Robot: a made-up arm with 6 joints. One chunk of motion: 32 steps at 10 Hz.
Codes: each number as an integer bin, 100 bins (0 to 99) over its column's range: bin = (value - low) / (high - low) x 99, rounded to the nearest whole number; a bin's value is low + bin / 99 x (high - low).
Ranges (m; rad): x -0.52..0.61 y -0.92..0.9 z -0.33..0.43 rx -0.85..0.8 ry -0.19..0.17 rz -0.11..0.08
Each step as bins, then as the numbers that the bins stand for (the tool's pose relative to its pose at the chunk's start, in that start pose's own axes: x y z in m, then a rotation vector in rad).
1 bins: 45 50 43 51 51 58
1 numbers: -0.0064 -0.0008 0.0001 0.0000 -0.0045 0.0013
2 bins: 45 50 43 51 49 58
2 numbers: -0.0064 -0.0008 0.0001 0.0000 -0.0118 0.0013
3 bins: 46 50 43 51 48 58
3 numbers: 0.0051 -0.0008 0.0001 0.0000 -0.0155 0.0013
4 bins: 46 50 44 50 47 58
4 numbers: 0.0051 -0.0008 0.0078 -0.0167 -0.0191 0.0013
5 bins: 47 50 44 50 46 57
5 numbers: 0.0165 -0.0008 0.0078 -0.0167 -0.0227 -0.0006
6 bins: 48 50 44 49 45 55
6 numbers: 0.0279 -0.0008 0.0078 -0.0333 -0.0264 -0.0044
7 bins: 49 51 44 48 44 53
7 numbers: 0.0393 0.0176 0.0078 -0.0500 -0.0300 -0.0083
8 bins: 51 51 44 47 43 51
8 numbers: 0.0621 0.0176 0.0078 -0.0667 -0.0336 -0.0121
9 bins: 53 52 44 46 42 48
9 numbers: 0.0849 0.0360 0.0078 -0.0833 -0.0373 -0.0179
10 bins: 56 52 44 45 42 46
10 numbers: 0.1192 0.0360 0.0078 -0.1000 -0.0373 -0.0217
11 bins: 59 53 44 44 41 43
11 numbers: 0.1534 0.0543 0.0078 -0.1167 -0.0409 -0.0275
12 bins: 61 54 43 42 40 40
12 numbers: 0.1763 0.0727 0.0001 -0.1500 -0.0445 -0.0332
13 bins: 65 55 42 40 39 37
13 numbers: 0.2219 0.0911 -0.0076 -0.1833 -0.0482 -0.0390
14 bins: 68 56 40 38 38 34
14 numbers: 0.2562 0.1095 -0.0229 -0.2167 -0.0518 -0.0447
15 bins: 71 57 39 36 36 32
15 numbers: 0.2904 0.1279 -0.0306 -0.2500 -0.0591 -0.0486
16 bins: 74 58 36 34 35 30
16 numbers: 0.3246 0.1463 -0.0536 -0.2833 -0.0627 -0.0524
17 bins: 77 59 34 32 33 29
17 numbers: 0.3589 0.1646 -0.0690 -0.3167 -0.0700 -0.0543
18 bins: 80 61 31 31 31 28
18 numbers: 0.3931 0.2014 -0.0920 -0.3333 -0.0773 -0.0563
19 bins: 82 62 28 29 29 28
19 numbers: 0.4160 0.2198 -0.1151 -0.3667 -0.0845 -0.0563
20 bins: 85 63 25 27 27 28
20 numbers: 0.4502 0.2382 -0.1381 -0.4000 -0.0918 -0.0563
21 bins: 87 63 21 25 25 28
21 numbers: 0.4730 0.2382 -0.1688 -0.4333 -0.0991 -0.0563
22 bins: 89 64 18 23 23 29
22 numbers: 0.4959 0.2566 -0.1918 -0.4667 -0.1064 -0.0543
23 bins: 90 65 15 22 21 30
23 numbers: 0.5073 0.2749 -0.2148 -0.4833 -0.1136 -0.0524
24 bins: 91 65 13 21 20 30
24 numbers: 0.5187 0.2749 -0.2302 -0.5000 -0.1173 -0.0524
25 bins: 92 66 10 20 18 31
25 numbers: 0.5301 0.2933 -0.2532 -0.5167 -0.1245 -0.0505
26 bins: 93 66 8 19 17 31
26 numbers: 0.5415 0.2933 -0.2686 -0.5333 -0.1282 -0.0505
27 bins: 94 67 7 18 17 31
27 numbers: 0.5529 0.3117 -0.2763 -0.5500 -0.1282 -0.0505
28 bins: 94 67 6 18 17 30
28 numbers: 0.5529 0.3117 -0.2839 -0.5500 -0.1282 -0.0524
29 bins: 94 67 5 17 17 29
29 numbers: 0.5529 0.3117 -0.2916 -0.5667 -0.1282 -0.0543
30 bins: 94 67 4 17 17 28
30 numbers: 0.5529 0.3117 -0.2993 -0.5667 -0.1282 -0.0563
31 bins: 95 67 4 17 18 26
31 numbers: 0.5643 0.3117 -0.2993 -0.5667 -0.1245 -0.0601
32 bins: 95 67 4 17 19 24
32 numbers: 0.5643 0.3117 -0.2993 -0.5667 -0.1209 -0.0639
